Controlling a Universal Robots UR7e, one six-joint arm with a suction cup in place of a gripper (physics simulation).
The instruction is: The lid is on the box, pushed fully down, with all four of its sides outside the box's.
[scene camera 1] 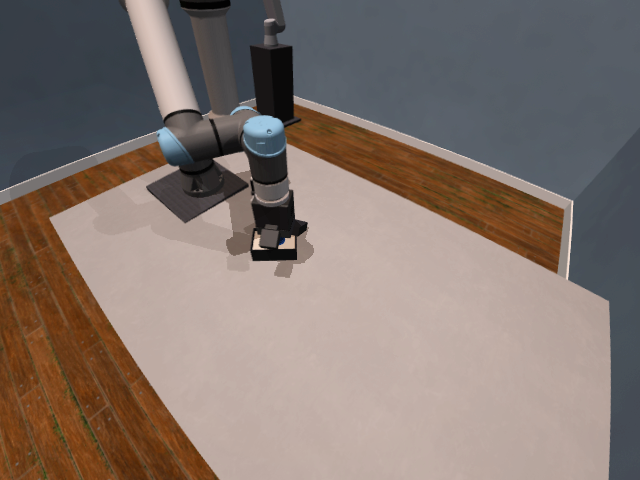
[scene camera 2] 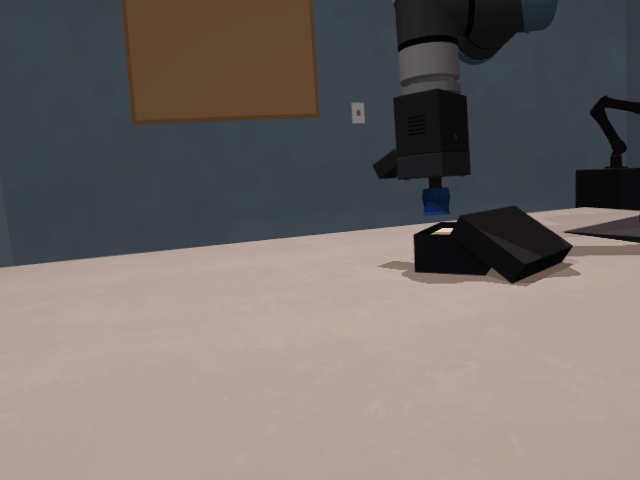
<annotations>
black box: scene camera 1; scene camera 2
same spot on black box: (scene camera 1: 288,250) = (scene camera 2: 421,233)
</annotations>
